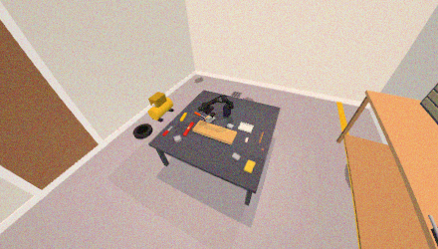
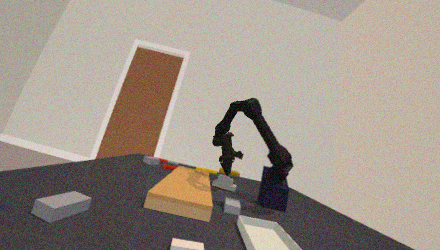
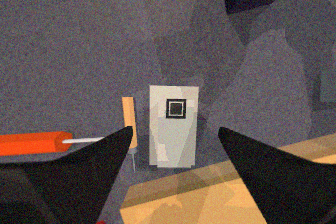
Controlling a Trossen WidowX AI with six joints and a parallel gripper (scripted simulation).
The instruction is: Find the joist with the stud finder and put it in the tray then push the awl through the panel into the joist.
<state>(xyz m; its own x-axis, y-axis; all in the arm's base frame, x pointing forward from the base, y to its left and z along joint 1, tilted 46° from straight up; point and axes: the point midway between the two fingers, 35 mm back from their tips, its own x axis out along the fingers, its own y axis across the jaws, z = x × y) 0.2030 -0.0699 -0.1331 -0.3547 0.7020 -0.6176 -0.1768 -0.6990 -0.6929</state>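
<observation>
The grey stud finder lies 2 cm below my gripper tip and 1 cm behind it. Round my gripper tip: orange-handled screwdriver (16 cm to the right, 5 cm below, 1 cm ahead); square light (2 cm behind, 1 cm below); awl (7 cm to the right, 6 cm below, 3 cm ahead).
</observation>
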